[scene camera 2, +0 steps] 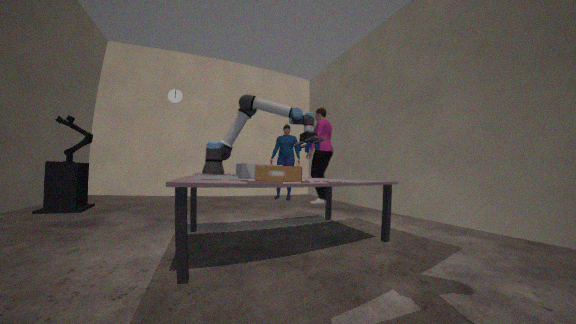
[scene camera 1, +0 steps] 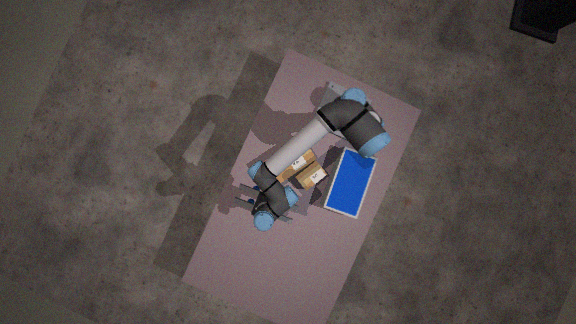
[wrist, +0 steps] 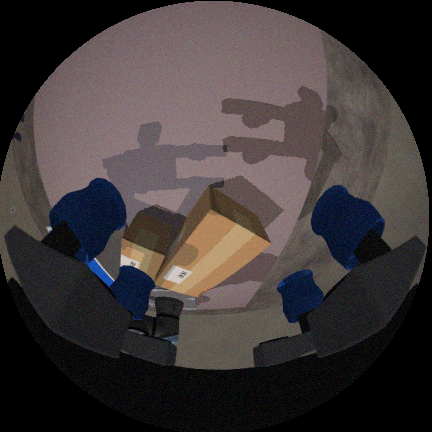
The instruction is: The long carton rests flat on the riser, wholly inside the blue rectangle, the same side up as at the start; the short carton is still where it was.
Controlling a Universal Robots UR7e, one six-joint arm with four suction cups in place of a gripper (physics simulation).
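Seen in the pictures: hand at its tool point: (scene camera 2: 307,149) (wrist: 218,258); arm's base at its link origin: (scene camera 2: 213,173) (wrist: 168,301).
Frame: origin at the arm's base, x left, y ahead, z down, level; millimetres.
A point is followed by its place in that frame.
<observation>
The long carton (scene camera 1: 308,155) {x -134, y 331, z -68 mm} (scene camera 2: 278,173) {x -305, y 358, z -17 mm} (wrist: 215,250) {x -283, y 472, z -68 mm} is brown with a white label on its upper face and lies flat on the table; the arm partly covers it in scene camera 1. The short carton (scene camera 1: 306,180) {x -107, y 471, z -67 mm} (wrist: 150,255) {x -140, y 471, z -68 mm} lies beside it, on the riser side, also label up. The grey riser (scene camera 1: 341,212) {x 127, y 590, z -87 mm} (scene camera 2: 245,170) {x 45, y 260, z -31 mm} bears the blue rectangle (scene camera 1: 350,182) {x 131, y 416, z -87 mm} (wrist: 102,272) {x 61, y 413, z -87 mm}, with no carton on it. My gripper (scene camera 1: 270,204) {x -289, y 616, z -199 mm} (scene camera 2: 309,144) (wrist: 217,257) {x -289, y 616, z -199 mm}, with four blue suction cups, is open and empty, high above the table, off the cartons' end away from the arm's base.
The pink table (scene camera 1: 280,260) {x -119, y 989, z 33 mm} (scene camera 2: 350,183) {x -583, y 744, z 38 mm} carries the arm's base at one end. A person in teal (scene camera 2: 286,147) and a person in pink (scene camera 2: 324,135) stand behind the table in scene camera 2. A black arm on a pedestal (scene camera 2: 67,187) stands at the left.
</observation>
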